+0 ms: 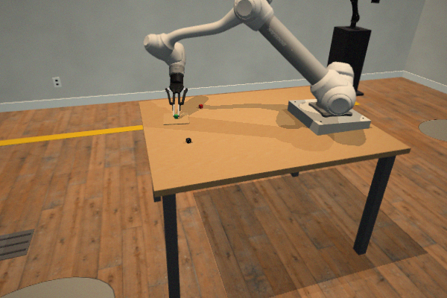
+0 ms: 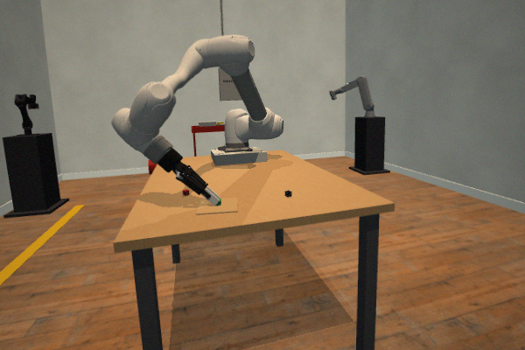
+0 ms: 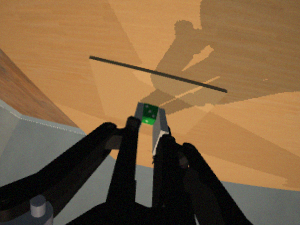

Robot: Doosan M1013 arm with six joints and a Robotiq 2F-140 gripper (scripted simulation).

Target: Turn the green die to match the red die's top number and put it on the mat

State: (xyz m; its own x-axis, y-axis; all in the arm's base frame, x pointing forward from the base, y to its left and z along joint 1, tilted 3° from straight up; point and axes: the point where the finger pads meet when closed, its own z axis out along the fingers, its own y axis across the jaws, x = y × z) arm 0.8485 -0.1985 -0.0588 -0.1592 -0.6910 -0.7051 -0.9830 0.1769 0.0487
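Now: hand 20 mm to the right of the green die and 20 mm above it. From my hand the other things lie so: black die 20 mm behind, 300 mm to the left, 30 mm below; tan mat 20 mm to the left, 40 mm below; red die 160 mm behind, 100 mm to the right, 30 mm below.
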